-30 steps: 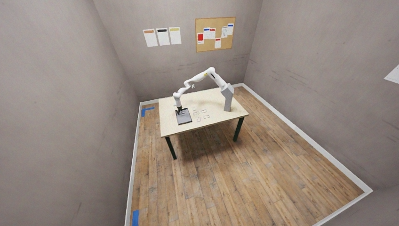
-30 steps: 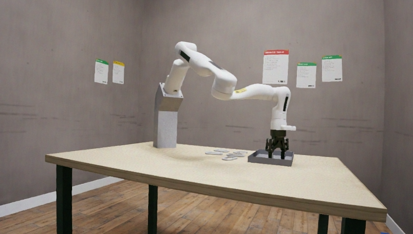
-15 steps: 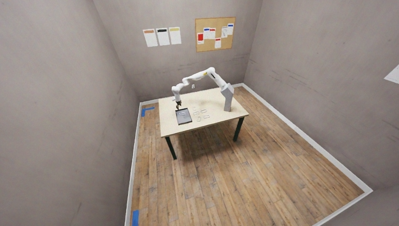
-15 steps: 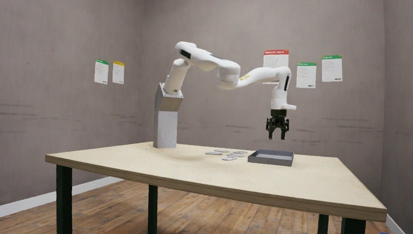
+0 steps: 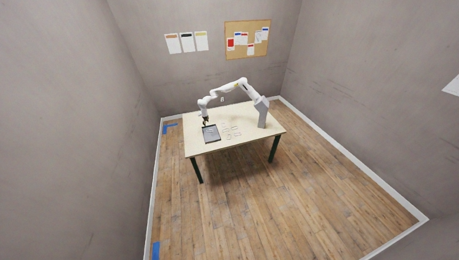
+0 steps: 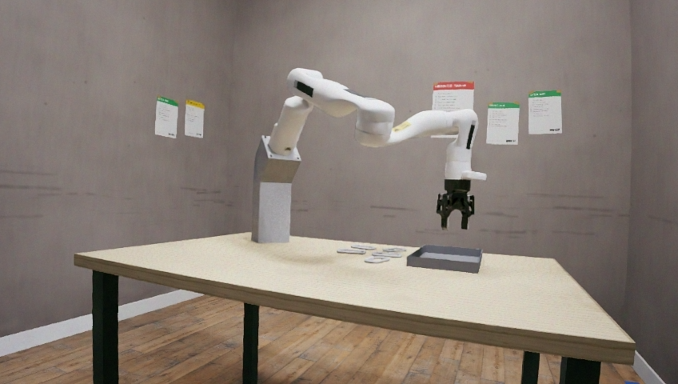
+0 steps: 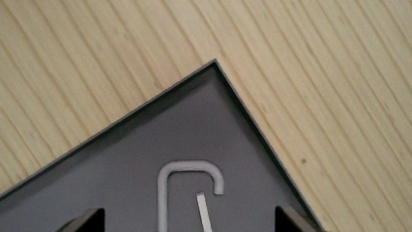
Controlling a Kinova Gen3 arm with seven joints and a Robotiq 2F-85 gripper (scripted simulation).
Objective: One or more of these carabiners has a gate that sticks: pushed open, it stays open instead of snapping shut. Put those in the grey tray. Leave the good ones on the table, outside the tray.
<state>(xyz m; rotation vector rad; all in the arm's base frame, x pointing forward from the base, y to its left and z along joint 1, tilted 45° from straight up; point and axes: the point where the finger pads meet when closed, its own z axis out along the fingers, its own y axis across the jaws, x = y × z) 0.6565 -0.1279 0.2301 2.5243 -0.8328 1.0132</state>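
The carabiner gate is 180 mm behind my hand, 150 mm to the left of it and 110 mm below it. Also, from my hand: grey tray (10 mm behind, 80 mm to the left, 110 mm below).
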